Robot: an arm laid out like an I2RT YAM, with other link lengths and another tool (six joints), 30 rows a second.
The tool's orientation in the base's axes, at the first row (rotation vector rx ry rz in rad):
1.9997, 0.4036, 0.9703
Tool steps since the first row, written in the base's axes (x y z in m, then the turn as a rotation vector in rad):
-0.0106, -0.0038, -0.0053, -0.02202, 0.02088, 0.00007
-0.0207, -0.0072, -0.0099, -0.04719, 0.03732, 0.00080
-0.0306, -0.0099, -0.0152, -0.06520, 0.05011, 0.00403
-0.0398, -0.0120, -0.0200, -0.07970, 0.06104, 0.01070
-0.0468, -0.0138, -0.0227, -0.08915, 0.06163, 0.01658
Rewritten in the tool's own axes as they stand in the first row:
-0.0117, -0.0013, -0.0042, -0.00187, -0.01051, -0.02841
-0.0224, -0.0023, -0.0084, -0.00807, -0.01766, -0.05695
-0.0330, -0.0043, -0.0127, -0.01060, -0.02118, -0.07885
-0.0425, -0.0063, -0.0169, -0.01029, -0.02110, -0.09819
-0.0494, -0.0069, -0.0203, -0.01320, -0.01599, -0.10766

